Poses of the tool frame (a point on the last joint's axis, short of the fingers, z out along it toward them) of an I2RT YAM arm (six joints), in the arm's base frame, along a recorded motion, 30 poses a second.
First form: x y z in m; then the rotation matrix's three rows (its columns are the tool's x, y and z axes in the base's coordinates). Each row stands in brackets.
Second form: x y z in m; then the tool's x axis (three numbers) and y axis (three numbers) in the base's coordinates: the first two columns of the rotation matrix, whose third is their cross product. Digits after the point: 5 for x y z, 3 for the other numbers.
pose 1, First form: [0.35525 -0.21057 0.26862], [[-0.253 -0.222 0.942], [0.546 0.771 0.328], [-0.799 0.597 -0.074]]
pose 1, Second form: 0.35525 -0.21057 0.26862 -0.253 0.546 -0.799 -0.222 0.771 0.597
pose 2, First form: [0.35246 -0.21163 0.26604], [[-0.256 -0.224 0.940], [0.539 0.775 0.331], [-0.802 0.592 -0.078]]
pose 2, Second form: 0.35246 -0.21163 0.26604 -0.256 0.539 -0.802 -0.224 0.775 0.592
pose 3, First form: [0.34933 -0.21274 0.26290], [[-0.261 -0.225 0.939], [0.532 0.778 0.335], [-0.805 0.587 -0.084]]
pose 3, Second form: 0.34933 -0.21274 0.26290 -0.261 0.532 -0.805 -0.225 0.778 0.587
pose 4, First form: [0.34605 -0.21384 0.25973], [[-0.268 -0.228 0.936], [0.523 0.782 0.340], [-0.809 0.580 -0.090]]
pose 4, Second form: 0.34605 -0.21384 0.25973 -0.268 0.523 -0.809 -0.228 0.782 0.580
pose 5, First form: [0.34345 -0.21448 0.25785], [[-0.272 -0.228 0.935], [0.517 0.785 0.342], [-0.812 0.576 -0.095]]
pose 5, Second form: 0.34345 -0.21448 0.25785 -0.272 0.517 -0.812 -0.228 0.785 0.576
